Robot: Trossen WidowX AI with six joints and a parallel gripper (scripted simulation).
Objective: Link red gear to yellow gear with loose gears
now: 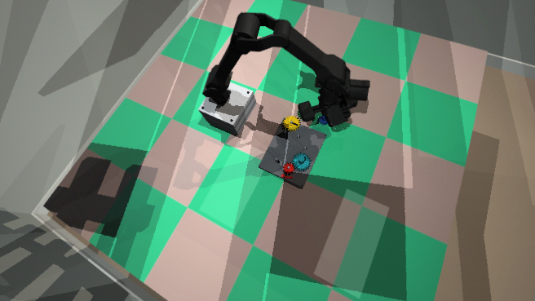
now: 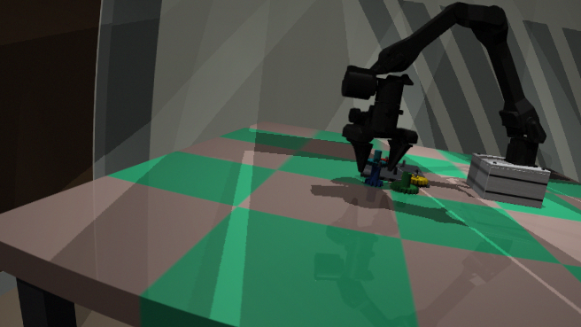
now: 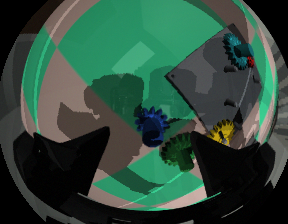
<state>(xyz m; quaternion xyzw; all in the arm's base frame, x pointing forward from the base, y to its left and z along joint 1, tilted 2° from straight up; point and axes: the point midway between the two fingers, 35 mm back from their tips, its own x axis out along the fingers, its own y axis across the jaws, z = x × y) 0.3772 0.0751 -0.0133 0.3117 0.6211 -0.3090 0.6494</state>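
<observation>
My gripper tip is 1 cm above the blue gear. From my gripper tip the other things lie so: green gear (7 cm behind, 1 cm to the left, 1 cm below); yellow gear (11 cm behind, 6 cm to the right, 1 cm below); teal gear (18 cm to the right, 2 cm behind, 1 cm below).
</observation>
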